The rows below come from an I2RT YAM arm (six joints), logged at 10 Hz.
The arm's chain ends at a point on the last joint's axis. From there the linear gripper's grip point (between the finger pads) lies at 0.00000 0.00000 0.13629 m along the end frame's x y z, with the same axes.
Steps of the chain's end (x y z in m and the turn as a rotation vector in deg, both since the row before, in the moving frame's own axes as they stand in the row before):
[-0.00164, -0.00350, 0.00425, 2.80, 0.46, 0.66]
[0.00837, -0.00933, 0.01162, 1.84, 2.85, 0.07]
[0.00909, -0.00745, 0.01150, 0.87, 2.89, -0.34]
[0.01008, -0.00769, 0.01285, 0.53, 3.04, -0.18]
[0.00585, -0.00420, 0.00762, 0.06, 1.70, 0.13]
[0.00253, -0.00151, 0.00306, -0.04, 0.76, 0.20]
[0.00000, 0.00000, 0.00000, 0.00, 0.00, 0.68]
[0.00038, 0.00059, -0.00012, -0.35, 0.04, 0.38]
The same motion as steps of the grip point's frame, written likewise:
[-0.00051, -0.01015, 0.00408, 2.80, 0.46, 0.66]
[0.01515, -0.01370, 0.01138, 1.84, 2.85, 0.07]
[0.01596, -0.00954, 0.01131, 0.87, 2.89, -0.34]
[0.01731, -0.00896, 0.01265, 0.53, 3.04, -0.18]
[0.00989, -0.00434, 0.00756, 0.06, 1.70, 0.13]
[0.00434, -0.00141, 0.00305, -0.04, 0.76, 0.20]
[0.00000, 0.00000, 0.00000, 0.00, 0.00, 0.68]
[0.00047, 0.00142, -0.00012, -0.35, 0.04, 0.38]

